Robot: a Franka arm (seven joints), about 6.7 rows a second.
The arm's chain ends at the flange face. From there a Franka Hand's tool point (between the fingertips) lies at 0.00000 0.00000 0.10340 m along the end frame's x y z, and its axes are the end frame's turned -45 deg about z.
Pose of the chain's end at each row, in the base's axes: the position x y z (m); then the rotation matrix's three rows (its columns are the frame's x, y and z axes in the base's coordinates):
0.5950 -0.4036 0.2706; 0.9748 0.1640 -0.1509; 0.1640 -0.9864 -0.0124; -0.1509 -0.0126 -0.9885
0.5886 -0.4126 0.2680; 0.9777 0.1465 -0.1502; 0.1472 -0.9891 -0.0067; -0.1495 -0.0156 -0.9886
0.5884 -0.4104 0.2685; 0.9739 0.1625 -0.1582; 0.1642 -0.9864 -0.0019; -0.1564 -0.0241 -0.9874
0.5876 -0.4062 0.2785; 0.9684 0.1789 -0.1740; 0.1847 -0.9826 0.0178; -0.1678 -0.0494 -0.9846
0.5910 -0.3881 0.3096; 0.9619 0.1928 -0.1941; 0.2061 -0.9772 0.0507; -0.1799 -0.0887 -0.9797
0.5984 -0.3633 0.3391; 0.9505 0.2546 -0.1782; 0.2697 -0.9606 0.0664; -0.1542 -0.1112 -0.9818
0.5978 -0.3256 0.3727; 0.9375 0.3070 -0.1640; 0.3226 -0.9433 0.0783; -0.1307 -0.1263 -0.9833
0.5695 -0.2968 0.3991; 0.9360 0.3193 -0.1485; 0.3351 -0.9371 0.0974; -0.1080 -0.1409 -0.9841
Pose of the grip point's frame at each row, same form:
0.5794 -0.4049 0.1684; 0.5733 0.8053 -0.1509; 0.8135 -0.5815 -0.0124; -0.0978 -0.1156 -0.9885
0.5731 -0.4133 0.1658; 0.5877 0.7949 -0.1502; 0.8035 -0.5953 -0.0067; -0.0947 -0.1167 -0.9886
0.5720 -0.4106 0.1664; 0.5737 0.8036 -0.1582; 0.8136 -0.5814 -0.0019; -0.0936 -0.1276 -0.9874
0.5696 -0.4044 0.1767; 0.5583 0.8113 -0.1740; 0.8254 -0.5642 0.0178; -0.0837 -0.1536 -0.9846
0.5709 -0.3829 0.2083; 0.5438 0.8165 -0.1941; 0.8367 -0.5453 0.0507; -0.0645 -0.1899 -0.9797
0.5800 -0.3564 0.2376; 0.4921 0.8521 -0.1782; 0.8700 -0.4885 0.0664; -0.0304 -0.1877 -0.9818
0.5808 -0.3175 0.2710; 0.4458 0.8800 -0.1640; 0.8951 -0.4389 0.0783; -0.0031 -0.1817 -0.9833
0.5541 -0.2867 0.2973; 0.4361 0.8876 -0.1485; 0.8996 -0.4257 0.0974; 0.0233 -0.1760 -0.9841

